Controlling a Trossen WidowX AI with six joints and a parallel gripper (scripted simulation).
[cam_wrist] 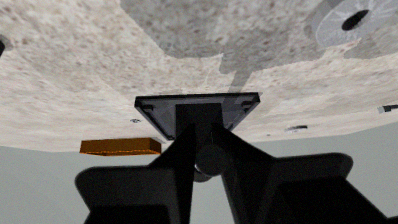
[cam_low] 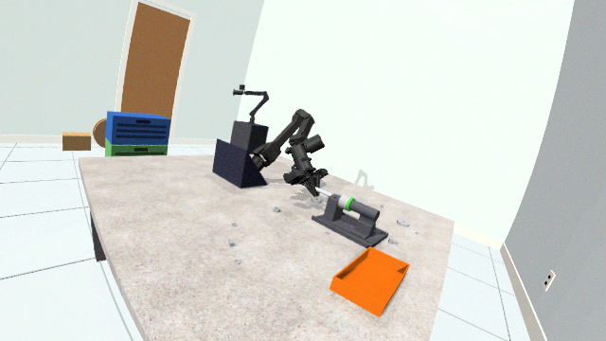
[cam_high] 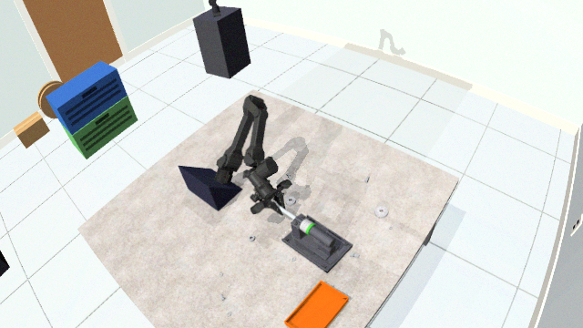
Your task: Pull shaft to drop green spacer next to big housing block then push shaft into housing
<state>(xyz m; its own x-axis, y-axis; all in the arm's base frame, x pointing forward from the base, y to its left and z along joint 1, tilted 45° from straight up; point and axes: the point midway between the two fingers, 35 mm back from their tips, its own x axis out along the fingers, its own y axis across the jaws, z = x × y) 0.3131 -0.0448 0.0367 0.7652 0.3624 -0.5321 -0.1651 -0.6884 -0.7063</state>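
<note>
Right now the shaft is 6 cm ahead of my gripper tip, 3 cm above it and 1 cm to the right of it. From my gripper tip the other things lie so: green spacer: 14 cm ahead, 2 cm to the right, 2 cm above; then orange tray: 32 cm ahead, 27 cm to the right, 5 cm below.
</note>
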